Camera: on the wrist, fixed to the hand. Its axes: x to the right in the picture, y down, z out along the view.
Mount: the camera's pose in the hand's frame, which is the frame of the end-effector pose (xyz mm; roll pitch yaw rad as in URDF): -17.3 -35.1 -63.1 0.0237 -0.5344 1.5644
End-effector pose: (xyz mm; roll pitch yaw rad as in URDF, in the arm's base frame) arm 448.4 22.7 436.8 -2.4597 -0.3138 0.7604
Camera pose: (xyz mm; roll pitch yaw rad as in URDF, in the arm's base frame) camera 429.2 -12.8 499.1 -2.3615 1.0980 -0.1065
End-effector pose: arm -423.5 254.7 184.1 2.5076 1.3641 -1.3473
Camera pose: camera -353.7 244.0 207.2 1.7969 -0.0150 -2.8195
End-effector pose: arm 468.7 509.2 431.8 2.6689 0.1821 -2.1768
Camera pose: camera 523.5 483.0 474.5 2.9799 0.0617 2.5298
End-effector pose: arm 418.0 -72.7 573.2 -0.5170 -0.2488 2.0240
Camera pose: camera 476.8 -52.5 532.6 -0.2283 -0.0182 -2.6894
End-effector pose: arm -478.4 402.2 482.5 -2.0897 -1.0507 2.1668
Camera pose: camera -412.5 371.7 498.2 -1.5415 0.5145 2.1846
